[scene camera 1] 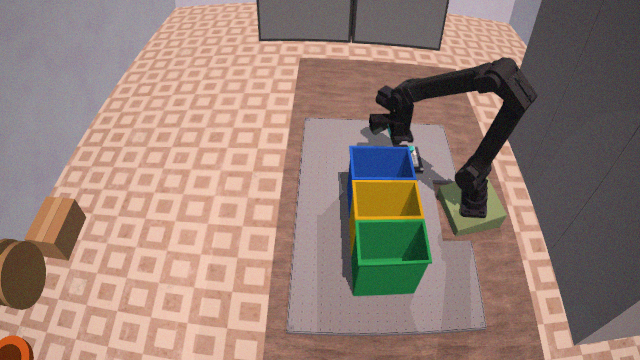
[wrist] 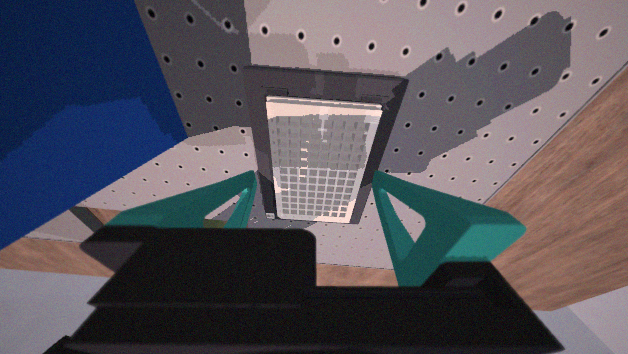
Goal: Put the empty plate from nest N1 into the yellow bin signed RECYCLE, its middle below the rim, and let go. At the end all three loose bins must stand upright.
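Frame: origin at the arm's base, x ahead, y left, z up, level; centimetres.
Seen in the pictures: gripper, fingertip midpoint: [wrist: 314, 177]; arm's base, origin of the base link: [scene camera 1: 473, 202].
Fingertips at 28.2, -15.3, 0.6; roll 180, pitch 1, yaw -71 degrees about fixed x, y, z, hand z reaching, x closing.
Pixels of each thing's top centre, then the offset from my fingertips to it, as dx, dy, dz. Level surfaces: height alone.
- white gridded plate, middle of its top: [wrist: 317, 177] [scene camera 1: 399, 154] -1.1, -0.6, -1.7
- yellow bin, middle of its top: [scene camera 1: 387, 198] +0.8, +33.1, +13.7
- blue bin, middle of its top: [scene camera 1: 382, 162] +4.1, +20.2, +13.7
- green bin, middle of its top: [scene camera 1: 393, 241] -2.5, +45.9, +13.7
- grey perforated board, its level: dz -4.3
- brown table, its level: dz -5.6
The white gridded plate [scene camera 1: 414, 157] [wrist: 320, 160] lies flat in its dark nest [scene camera 1: 420, 170] [wrist: 325, 82], beside the blue bin. My gripper [scene camera 1: 401, 142] [wrist: 314, 177] is open with nothing between its teal fingers. In the wrist view the fingertips appear on either side of the nest's lower half; their exact height above it is unclear. The yellow bin [scene camera 1: 387, 200] stands upright between the blue bin [scene camera 1: 382, 164] [wrist: 75, 100] and the green bin [scene camera 1: 385, 278], which also stand upright. The RECYCLE sign and the nest's label cannot be read.
The three bins stand close together in a row on the grey perforated board [scene camera 1: 320, 280] [wrist: 340, 20]. The arm's base stands on a green block [scene camera 1: 450, 215] to the right. A brown table [scene camera 1: 325, 90] [wrist: 580, 200] surrounds the board. Dark panels [scene camera 1: 585, 125] rise at the right.
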